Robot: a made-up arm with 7 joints. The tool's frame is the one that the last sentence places. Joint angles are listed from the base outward.
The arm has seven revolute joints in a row. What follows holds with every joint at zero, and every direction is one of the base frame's. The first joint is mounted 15 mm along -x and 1 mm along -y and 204 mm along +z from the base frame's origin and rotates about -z. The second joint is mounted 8 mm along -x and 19 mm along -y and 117 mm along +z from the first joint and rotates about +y. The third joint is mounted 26 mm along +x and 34 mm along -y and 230 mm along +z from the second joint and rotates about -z. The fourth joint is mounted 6 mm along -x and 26 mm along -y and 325 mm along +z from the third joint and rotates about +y. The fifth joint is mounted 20 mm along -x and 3 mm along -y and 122 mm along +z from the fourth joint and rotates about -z. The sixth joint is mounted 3 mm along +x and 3 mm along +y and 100 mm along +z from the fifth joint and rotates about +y. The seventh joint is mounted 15 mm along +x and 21 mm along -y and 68 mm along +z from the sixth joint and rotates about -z. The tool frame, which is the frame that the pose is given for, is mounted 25 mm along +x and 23 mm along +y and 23 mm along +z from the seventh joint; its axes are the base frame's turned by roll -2.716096, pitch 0.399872 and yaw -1.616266 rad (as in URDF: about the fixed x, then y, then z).
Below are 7 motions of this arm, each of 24 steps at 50 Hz.
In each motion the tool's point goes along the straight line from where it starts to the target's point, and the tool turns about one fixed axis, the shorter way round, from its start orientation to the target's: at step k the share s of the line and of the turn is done. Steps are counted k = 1, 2, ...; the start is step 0. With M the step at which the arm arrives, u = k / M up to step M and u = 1 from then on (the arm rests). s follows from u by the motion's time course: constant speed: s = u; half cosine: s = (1 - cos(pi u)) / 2; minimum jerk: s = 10 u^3 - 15 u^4 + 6 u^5.
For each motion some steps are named. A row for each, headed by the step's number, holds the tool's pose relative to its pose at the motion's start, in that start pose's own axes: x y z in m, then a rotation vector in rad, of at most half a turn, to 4 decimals.
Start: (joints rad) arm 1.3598 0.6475 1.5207 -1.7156 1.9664 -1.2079 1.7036
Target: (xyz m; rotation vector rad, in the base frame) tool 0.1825 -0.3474 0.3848 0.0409 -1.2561 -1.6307
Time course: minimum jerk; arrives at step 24
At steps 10, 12, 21, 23, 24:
10: 0.0153 -0.1036 0.0134 -0.1771 0.1934 0.1291
12: 0.0221 -0.1495 0.0194 -0.2554 0.2790 0.1862
21: 0.0435 -0.2942 0.0381 -0.5027 0.5490 0.3664
23: 0.0442 -0.2988 0.0387 -0.5105 0.5576 0.3721
24: 0.0442 -0.2990 0.0388 -0.5109 0.5580 0.3723

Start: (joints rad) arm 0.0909 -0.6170 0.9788 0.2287 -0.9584 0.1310 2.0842
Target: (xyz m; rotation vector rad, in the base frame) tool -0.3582 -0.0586 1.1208 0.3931 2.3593 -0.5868
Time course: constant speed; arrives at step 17
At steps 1, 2, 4, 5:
1: -0.0043 0.0072 -0.0025 0.0007 -0.0148 -0.0265
2: -0.0087 0.0144 -0.0049 0.0013 -0.0296 -0.0529
4: -0.0174 0.0288 -0.0098 0.0027 -0.0591 -0.1058
5: -0.0217 0.0360 -0.0123 0.0033 -0.0739 -0.1323

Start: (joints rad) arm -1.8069 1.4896 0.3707 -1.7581 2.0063 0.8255 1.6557
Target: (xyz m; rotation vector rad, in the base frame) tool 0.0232 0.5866 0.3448 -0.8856 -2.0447 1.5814
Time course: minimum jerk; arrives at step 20
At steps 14, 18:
14: -0.0729 0.1980 0.1716 0.9217 0.1569 0.5548
18: -0.0863 0.2346 0.2033 1.0918 0.1859 0.6573

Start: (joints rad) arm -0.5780 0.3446 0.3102 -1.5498 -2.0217 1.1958 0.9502
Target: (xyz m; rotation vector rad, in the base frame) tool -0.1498 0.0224 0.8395 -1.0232 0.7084 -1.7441
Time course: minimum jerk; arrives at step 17
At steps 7, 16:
7: 0.0075 0.0250 -0.0311 0.1280 0.0459 0.2906
16: 0.0221 0.0739 -0.0917 0.3780 0.1357 0.8581

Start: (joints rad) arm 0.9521 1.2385 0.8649 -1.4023 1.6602 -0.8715 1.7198
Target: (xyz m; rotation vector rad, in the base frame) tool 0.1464 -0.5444 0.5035 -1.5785 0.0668 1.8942
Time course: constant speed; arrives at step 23
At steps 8, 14, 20, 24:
8: 0.1247 0.0501 0.0599 0.0991 -0.0351 -0.3874
14: 0.2183 0.0876 0.1048 0.1735 -0.0614 -0.6780
20: 0.3118 0.1252 0.1497 0.2479 -0.0877 -0.9685
24: 0.3586 0.1440 0.1722 0.2850 -0.1009 -1.1138

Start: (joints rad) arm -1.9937 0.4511 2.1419 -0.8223 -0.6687 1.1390 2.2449
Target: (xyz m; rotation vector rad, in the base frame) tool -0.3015 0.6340 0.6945 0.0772 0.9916 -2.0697
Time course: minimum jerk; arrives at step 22
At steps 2, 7, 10, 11, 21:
2: 0.0015 0.0014 -0.0018 0.0030 -0.0048 0.0007
7: 0.0419 0.0411 -0.0515 0.0867 -0.1394 0.0207
10: 0.0927 0.0909 -0.1139 0.1915 -0.3080 0.0457
11: 0.1116 0.1094 -0.1371 0.2306 -0.3708 0.0551
21: 0.2230 0.2186 -0.2739 0.4608 -0.7410 0.1101

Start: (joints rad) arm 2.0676 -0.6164 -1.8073 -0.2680 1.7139 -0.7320 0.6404
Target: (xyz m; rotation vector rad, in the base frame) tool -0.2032 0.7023 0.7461 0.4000 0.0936 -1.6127
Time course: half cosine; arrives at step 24
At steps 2, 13, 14, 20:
2: 0.0066 -0.0018 -0.0038 0.0044 -0.0153 0.0149
13: 0.2185 -0.0598 -0.1263 0.1452 -0.5073 0.4928
14: 0.2433 -0.0666 -0.1406 0.1617 -0.5649 0.5487
20: 0.3607 -0.0988 -0.2084 0.2397 -0.8374 0.8134

